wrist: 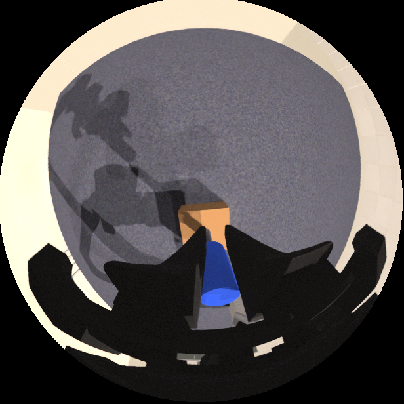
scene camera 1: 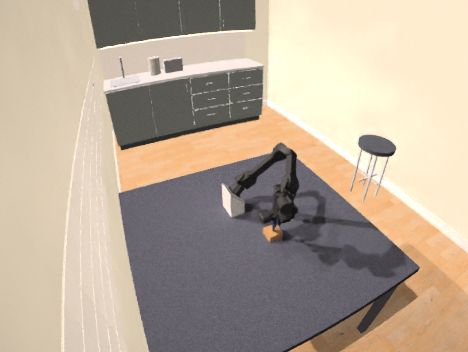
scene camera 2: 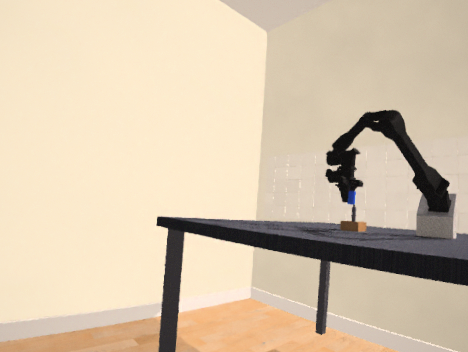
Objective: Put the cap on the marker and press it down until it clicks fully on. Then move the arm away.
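Seen in the pictures: gripper, between the fingertips: [scene camera 1: 277,226] [scene camera 2: 344,202]; arm's base, origin of its link: [scene camera 1: 234,192] [scene camera 2: 439,205].
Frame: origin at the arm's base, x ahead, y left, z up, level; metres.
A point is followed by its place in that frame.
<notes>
An upright grey marker [scene camera 1: 274,228] @(z -0.058, x 0.295, y 0.102 m) [scene camera 2: 353,214] @(z -0.049, x 0.286, y 0.106 m) stands in a small orange-brown block [scene camera 1: 273,234] @(z -0.077, x 0.315, y 0.086 m) [scene camera 2: 353,226] @(z -0.095, x 0.269, y 0.135 m) [wrist: 215,214] on the table. My gripper [scene camera 1: 275,222] @(z 0.000, x 0.333, y 0.091 m) [scene camera 2: 349,198] @(z 0.000, x 0.333, y 0.091 m) [wrist: 214,229] points down above the block and is shut on the blue cap [scene camera 2: 351,197] @(z 0.019, x 0.297, y 0.106 m) [wrist: 219,275], which is upright between the fingers. In scene camera 2, the cap's lower end is at the height of the marker's tip, and the marker's axis is slightly right of the cap's middle. Whether they touch cannot be told. In the wrist view, the fingers and cap hide most of the marker.
The dark table [scene camera 1: 200,280] @(z -0.113, x 0.410, y -0.337 m) [scene camera 2: 240,237] @(z -0.135, x 0.334, y 0.660 m) carries the arm's pale base [scene camera 1: 233,201] @(z 0.000, x 0.074, y -0.033 m) [scene camera 2: 436,223] @(z -0.064, x 0.004, y 0.031 m), a short way from the block. A black stool [scene camera 1: 377,145] stands on the floor beyond the table, and grey kitchen cabinets [scene camera 1: 170,107] stand by the far wall.
</notes>
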